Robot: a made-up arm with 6 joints. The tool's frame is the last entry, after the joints. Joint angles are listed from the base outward. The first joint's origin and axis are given. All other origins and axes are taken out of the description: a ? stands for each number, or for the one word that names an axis. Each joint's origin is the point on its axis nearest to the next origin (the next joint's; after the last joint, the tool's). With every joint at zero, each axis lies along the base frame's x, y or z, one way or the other. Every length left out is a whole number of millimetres.
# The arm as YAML. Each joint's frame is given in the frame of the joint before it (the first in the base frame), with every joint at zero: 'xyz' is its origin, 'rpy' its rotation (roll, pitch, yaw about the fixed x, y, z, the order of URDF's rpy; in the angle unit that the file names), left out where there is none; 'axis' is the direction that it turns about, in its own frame. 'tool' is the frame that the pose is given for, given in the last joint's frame.
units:
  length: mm
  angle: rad
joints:
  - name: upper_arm
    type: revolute
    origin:
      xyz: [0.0, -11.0, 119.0]
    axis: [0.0, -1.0, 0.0]
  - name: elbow
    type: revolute
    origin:
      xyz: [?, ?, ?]
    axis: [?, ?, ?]
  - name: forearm
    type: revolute
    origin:
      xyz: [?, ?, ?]
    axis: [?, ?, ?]
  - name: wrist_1
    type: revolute
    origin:
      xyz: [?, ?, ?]
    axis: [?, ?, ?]
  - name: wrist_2
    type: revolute
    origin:
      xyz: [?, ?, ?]
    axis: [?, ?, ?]
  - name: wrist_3
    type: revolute
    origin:
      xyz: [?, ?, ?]
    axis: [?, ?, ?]
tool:
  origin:
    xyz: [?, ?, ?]
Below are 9 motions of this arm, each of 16 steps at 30 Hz.
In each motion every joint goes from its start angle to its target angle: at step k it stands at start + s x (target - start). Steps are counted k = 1, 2, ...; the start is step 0. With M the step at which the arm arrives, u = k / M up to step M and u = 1 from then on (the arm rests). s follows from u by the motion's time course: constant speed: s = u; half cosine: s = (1 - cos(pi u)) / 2; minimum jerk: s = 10 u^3 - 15 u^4 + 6 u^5.
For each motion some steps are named. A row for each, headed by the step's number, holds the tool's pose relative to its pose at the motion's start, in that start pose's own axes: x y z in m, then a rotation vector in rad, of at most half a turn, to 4 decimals.
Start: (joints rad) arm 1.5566 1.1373 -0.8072 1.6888 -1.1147 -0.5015
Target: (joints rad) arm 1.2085 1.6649 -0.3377 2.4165 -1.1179 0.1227
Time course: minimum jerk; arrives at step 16
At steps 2, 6, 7, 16:
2: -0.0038 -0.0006 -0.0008 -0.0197 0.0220 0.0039
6: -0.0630 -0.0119 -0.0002 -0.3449 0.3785 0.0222
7: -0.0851 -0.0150 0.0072 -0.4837 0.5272 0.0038
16: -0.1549 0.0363 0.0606 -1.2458 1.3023 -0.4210

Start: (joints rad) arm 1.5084 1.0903 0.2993 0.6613 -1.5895 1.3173
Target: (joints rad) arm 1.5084 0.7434 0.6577 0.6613 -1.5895 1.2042
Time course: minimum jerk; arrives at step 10
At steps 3, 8, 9, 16:
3: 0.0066 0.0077 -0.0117 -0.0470 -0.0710 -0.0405
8: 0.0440 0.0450 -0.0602 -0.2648 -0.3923 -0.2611
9: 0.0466 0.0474 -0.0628 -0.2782 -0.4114 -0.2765
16: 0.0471 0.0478 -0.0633 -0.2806 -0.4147 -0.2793

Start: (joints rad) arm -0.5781 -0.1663 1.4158 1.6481 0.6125 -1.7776
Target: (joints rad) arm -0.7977 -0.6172 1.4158 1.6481 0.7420 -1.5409
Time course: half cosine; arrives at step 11
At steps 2, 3, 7, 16:
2: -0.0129 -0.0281 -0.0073 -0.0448 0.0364 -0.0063
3: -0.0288 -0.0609 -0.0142 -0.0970 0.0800 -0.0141
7: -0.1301 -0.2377 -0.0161 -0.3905 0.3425 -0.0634
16: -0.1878 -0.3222 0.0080 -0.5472 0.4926 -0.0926

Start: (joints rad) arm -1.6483 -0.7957 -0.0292 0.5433 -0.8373 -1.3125
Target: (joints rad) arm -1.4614 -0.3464 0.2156 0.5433 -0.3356 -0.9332
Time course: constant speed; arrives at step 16
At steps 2, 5, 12, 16:
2: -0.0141 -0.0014 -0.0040 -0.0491 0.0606 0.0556
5: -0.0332 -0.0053 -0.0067 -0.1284 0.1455 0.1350
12: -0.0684 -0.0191 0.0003 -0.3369 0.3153 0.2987
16: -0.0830 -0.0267 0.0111 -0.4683 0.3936 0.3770

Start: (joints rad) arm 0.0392 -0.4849 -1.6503 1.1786 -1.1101 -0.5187
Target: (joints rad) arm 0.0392 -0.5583 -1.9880 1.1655 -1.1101 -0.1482
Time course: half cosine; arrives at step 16
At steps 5, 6, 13, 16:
5: -0.0326 -0.0056 -0.0087 0.0541 0.1150 -0.0436
6: -0.0453 -0.0072 -0.0111 0.0760 0.1599 -0.0594
13: -0.1300 -0.0106 -0.0136 0.2415 0.4784 -0.1516
16: -0.1408 -0.0104 -0.0119 0.2661 0.5228 -0.1619

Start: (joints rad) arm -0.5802 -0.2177 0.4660 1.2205 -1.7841 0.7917
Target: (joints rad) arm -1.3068 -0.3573 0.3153 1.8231 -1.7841 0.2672
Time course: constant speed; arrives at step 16
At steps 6, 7, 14, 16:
6: 0.0413 -0.0070 0.0140 0.0214 -0.1675 0.2555
7: 0.0482 -0.0056 0.0169 0.0254 -0.1934 0.2993
14: 0.0889 0.0261 0.0401 0.0544 -0.3575 0.6148
16: 0.0964 0.0420 0.0468 0.0626 -0.3983 0.7075

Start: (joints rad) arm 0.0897 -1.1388 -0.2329 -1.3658 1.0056 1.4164
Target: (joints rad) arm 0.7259 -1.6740 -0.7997 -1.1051 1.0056 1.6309
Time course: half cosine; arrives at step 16
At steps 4, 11, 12, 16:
4: -0.0149 0.0001 0.0353 -0.0099 0.0711 0.0266
11: -0.0451 0.0495 0.1960 0.0625 0.3814 0.0463
12: -0.0450 0.0612 0.2145 0.0822 0.4161 0.0367
16: -0.0428 0.0875 0.2488 0.1256 0.4798 0.0105

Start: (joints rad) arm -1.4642 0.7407 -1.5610 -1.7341 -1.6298 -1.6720
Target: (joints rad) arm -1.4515 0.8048 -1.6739 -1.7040 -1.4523 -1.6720
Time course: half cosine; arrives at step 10
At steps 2, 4, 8, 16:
2: 0.0002 -0.0005 -0.0016 -0.0079 0.0025 0.0112
4: 0.0011 -0.0017 -0.0054 -0.0289 0.0081 0.0409
8: 0.0058 -0.0038 -0.0121 -0.0764 0.0144 0.1089
16: 0.0070 -0.0041 -0.0130 -0.0846 0.0147 0.1207

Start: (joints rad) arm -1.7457 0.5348 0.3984 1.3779 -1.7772 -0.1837
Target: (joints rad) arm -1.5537 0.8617 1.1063 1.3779 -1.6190 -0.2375
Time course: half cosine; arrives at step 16
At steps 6, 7, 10, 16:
6: 0.0236 -0.0061 0.0020 -0.1561 0.1266 0.0229
7: 0.0312 -0.0074 0.0015 -0.2017 0.1627 0.0353
10: 0.0552 -0.0091 -0.0031 -0.3360 0.2648 0.0897
16: 0.0808 -0.0072 -0.0132 -0.4675 0.3562 0.1734

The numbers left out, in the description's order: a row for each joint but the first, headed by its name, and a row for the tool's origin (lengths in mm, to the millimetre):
elbow: xyz -185.0 0.0 -147.0, axis -1.0 0.0 0.0
forearm: xyz 0.0 -7.0 -45.0, axis 0.0 0.0 1.0
wrist_1: xyz 128.0 -11.0 0.0, axis -1.0 0.0 0.0
wrist_2: xyz 0.0 -27.0 356.0, axis 0.0 0.0 -1.0
wrist_3: xyz 109.0 -13.0 0.0, axis 0.0 1.0 0.0
tool: xyz -56.0 0.0 -291.0

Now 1 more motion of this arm.
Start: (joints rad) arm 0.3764 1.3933 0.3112 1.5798 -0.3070 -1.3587
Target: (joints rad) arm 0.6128 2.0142 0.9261 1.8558 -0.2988 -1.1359
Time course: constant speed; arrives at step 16
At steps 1, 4, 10, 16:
1: 0.0035 0.0180 0.0008 -0.0037 0.0075 0.0600
4: 0.0078 0.0744 0.0037 -0.0099 0.0278 0.2385
10: -0.0111 0.1912 0.0164 0.0001 0.0502 0.5840
16: -0.0597 0.2992 0.0475 0.0405 0.0362 0.9040

